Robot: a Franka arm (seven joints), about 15 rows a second.
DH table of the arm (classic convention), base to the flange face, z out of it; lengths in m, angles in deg. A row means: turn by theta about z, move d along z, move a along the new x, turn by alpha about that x. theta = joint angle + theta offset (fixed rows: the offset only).
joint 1: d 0.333  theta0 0  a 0  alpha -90
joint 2: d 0  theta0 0  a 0  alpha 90
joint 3: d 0.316  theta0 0  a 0.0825  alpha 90
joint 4: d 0  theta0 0  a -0.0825  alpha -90
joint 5: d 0.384  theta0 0  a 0  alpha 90
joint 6: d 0  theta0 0  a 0.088  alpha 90
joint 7: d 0.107  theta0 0  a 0  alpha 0
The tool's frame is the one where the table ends.
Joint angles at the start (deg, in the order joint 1, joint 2, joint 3, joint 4, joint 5, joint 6, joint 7): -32.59 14.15 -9.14 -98.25 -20.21 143.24 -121.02
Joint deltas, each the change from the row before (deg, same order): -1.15 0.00 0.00 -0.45 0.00 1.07 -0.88; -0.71 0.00 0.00 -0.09 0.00 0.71 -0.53; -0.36 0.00 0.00 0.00 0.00 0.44 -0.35; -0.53 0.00 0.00 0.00 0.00 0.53 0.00; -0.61 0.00 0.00 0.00 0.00 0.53 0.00
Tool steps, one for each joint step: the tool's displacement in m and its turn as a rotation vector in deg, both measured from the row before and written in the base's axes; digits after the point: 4 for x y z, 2 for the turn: -0.0085 -0.0095 -0.0018 -0.47 -0.03 -0.07; -0.0049 -0.0060 0.0007 -0.44 -0.19 -0.03; -0.0024 -0.0030 0.0009 -0.32 -0.15 0.08; -0.0037 -0.0045 0.0011 -0.29 -0.40 -0.34; -0.0044 -0.0051 0.0011 -0.29 -0.40 -0.42
